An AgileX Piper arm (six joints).
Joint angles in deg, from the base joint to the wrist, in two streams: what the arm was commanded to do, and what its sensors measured. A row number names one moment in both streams.
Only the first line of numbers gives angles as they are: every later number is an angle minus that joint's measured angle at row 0.
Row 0, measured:
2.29 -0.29 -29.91 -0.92 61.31 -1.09
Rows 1 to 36, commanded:
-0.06 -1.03 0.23 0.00 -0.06 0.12
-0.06 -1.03 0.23 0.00 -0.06 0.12
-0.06 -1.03 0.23 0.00 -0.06 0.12
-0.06 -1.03 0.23 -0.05 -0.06 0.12
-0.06 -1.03 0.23 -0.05 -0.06 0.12
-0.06 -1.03 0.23 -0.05 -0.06 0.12
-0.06 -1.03 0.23 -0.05 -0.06 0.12
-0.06 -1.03 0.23 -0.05 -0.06 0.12
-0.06 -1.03 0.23 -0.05 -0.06 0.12
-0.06 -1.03 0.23 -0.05 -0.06 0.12
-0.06 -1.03 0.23 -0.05 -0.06 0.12
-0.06 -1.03 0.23 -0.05 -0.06 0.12
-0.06 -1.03 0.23 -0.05 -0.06 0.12
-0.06 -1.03 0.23 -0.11 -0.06 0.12
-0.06 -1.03 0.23 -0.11 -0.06 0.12
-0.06 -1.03 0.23 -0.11 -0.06 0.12
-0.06 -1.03 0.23 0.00 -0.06 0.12
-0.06 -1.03 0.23 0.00 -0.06 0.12
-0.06 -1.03 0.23 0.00 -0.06 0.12
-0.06 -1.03 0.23 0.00 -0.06 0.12
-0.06 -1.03 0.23 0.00 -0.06 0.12
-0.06 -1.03 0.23 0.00 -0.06 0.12
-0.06 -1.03 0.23 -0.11 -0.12 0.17
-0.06 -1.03 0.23 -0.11 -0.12 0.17
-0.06 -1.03 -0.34 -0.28 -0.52 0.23
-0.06 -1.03 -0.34 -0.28 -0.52 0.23
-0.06 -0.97 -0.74 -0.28 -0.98 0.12
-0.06 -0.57 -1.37 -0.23 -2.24 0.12
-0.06 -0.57 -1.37 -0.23 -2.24 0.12
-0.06 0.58 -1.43 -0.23 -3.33 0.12
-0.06 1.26 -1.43 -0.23 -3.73 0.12
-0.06 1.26 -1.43 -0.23 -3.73 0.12
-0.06 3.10 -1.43 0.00 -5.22 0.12
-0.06 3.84 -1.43 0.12 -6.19 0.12
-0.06 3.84 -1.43 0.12 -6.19 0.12
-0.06 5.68 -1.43 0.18 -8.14 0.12
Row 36, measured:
0.00 3.79 -0.97 0.00 -4.64 0.00
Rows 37 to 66, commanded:
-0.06 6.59 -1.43 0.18 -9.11 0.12
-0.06 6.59 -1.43 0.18 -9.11 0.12
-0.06 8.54 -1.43 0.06 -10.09 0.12
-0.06 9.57 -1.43 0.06 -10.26 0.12
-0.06 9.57 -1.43 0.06 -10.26 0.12
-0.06 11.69 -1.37 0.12 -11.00 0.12
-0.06 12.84 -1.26 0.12 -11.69 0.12
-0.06 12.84 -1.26 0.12 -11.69 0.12
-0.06 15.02 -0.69 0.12 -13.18 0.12
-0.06 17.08 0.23 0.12 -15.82 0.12
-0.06 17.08 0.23 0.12 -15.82 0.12
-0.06 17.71 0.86 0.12 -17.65 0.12
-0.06 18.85 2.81 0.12 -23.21 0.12
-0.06 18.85 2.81 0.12 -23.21 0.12
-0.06 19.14 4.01 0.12 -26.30 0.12
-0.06 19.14 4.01 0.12 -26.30 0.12
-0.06 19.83 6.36 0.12 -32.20 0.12
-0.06 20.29 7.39 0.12 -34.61 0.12
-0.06 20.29 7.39 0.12 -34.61 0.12
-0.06 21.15 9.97 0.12 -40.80 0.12
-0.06 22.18 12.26 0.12 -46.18 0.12
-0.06 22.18 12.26 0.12 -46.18 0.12
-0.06 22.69 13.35 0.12 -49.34 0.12
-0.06 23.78 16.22 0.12 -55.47 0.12
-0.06 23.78 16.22 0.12 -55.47 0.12
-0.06 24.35 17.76 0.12 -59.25 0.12
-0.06 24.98 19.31 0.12 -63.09 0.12
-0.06 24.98 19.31 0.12 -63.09 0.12
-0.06 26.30 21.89 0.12 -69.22 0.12
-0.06 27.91 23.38 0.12 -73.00 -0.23
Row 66, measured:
0.00 26.24 21.49 0.23 -65.66 0.00
